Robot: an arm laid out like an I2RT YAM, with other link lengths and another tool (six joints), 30 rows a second.
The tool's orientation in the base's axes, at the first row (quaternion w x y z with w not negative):
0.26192 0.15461 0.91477 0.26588
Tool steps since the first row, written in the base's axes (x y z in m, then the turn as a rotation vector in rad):
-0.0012 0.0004 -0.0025 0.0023 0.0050 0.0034
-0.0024 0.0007 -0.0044 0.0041 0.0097 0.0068
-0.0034 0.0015 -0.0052 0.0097 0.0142 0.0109
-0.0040 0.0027 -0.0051 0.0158 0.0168 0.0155
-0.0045 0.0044 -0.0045 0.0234 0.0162 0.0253
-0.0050 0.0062 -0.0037 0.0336 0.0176 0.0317
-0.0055 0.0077 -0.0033 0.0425 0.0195 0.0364
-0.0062 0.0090 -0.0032 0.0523 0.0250 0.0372
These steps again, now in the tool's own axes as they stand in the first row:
0.0021 -0.0013 0.0013 -0.0011 0.0063 0.0009
0.0040 -0.0023 0.0021 -0.0019 0.0123 0.0013
0.0055 -0.0022 0.0025 -0.0062 0.0191 0.0033
0.0064 -0.0013 0.0025 -0.0119 0.0247 0.0045
0.0073 0.0004 0.0025 -0.0223 0.0309 0.0015
0.0082 0.0022 0.0024 -0.0325 0.0371 0.0031
0.0090 0.0036 0.0024 -0.0409 0.0426 0.0055
0.0101 0.0046 0.0025 -0.0468 0.0489 0.0127

